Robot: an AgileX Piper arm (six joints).
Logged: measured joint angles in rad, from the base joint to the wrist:
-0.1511 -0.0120 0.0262 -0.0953 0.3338 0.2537
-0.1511 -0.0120 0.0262 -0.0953 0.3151 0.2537
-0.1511 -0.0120 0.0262 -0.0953 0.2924 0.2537
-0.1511 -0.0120 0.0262 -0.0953 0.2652 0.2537
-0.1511 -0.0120 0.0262 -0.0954 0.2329 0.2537
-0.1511 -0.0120 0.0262 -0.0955 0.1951 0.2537
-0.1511 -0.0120 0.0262 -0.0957 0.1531 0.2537
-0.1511 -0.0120 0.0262 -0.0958 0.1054 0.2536
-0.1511 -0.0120 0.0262 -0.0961 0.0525 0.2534
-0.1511 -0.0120 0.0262 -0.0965 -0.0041 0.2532
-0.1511 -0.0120 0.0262 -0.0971 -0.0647 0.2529
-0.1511 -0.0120 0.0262 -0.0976 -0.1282 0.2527
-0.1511 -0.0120 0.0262 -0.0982 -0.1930 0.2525
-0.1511 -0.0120 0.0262 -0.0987 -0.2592 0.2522
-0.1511 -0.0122 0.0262 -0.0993 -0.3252 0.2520
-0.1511 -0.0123 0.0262 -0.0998 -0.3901 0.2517
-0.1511 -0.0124 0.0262 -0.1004 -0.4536 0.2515
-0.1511 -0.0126 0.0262 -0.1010 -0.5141 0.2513
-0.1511 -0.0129 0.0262 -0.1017 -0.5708 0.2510
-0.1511 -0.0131 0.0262 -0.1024 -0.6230 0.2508
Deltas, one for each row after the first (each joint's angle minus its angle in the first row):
0.0000 0.0000 0.0000 0.0000 -0.0187 0.0000
0.0000 0.0000 0.0000 0.0000 -0.0414 0.0000
0.0000 0.0000 0.0000 0.0000 -0.0686 0.0000
0.0000 0.0000 0.0000 -0.0001 -0.1009 0.0000
0.0000 0.0000 0.0000 -0.0002 -0.1387 0.0000
0.0000 0.0000 0.0000 -0.0004 -0.1807 0.0000
0.0000 0.0000 0.0000 -0.0005 -0.2284 -0.0001
0.0000 0.0000 0.0000 -0.0008 -0.2813 -0.0003
0.0000 0.0000 0.0000 -0.0012 -0.3379 -0.0005
0.0000 0.0000 0.0000 -0.0018 -0.3985 -0.0008
0.0000 0.0000 0.0000 -0.0023 -0.4620 -0.0010
0.0000 0.0000 0.0000 -0.0029 -0.5268 -0.0012
0.0000 0.0000 0.0000 -0.0034 -0.5930 -0.0015
0.0000 -0.0002 0.0000 -0.0040 -0.6590 -0.0017
0.0000 -0.0003 0.0000 -0.0045 -0.7239 -0.0020
0.0000 -0.0004 0.0000 -0.0051 -0.7874 -0.0022
0.0000 -0.0006 0.0000 -0.0057 -0.8479 -0.0024
0.0000 -0.0009 0.0000 -0.0064 -0.9046 -0.0027
0.0000 -0.0011 0.0000 -0.0071 -0.9568 -0.0029

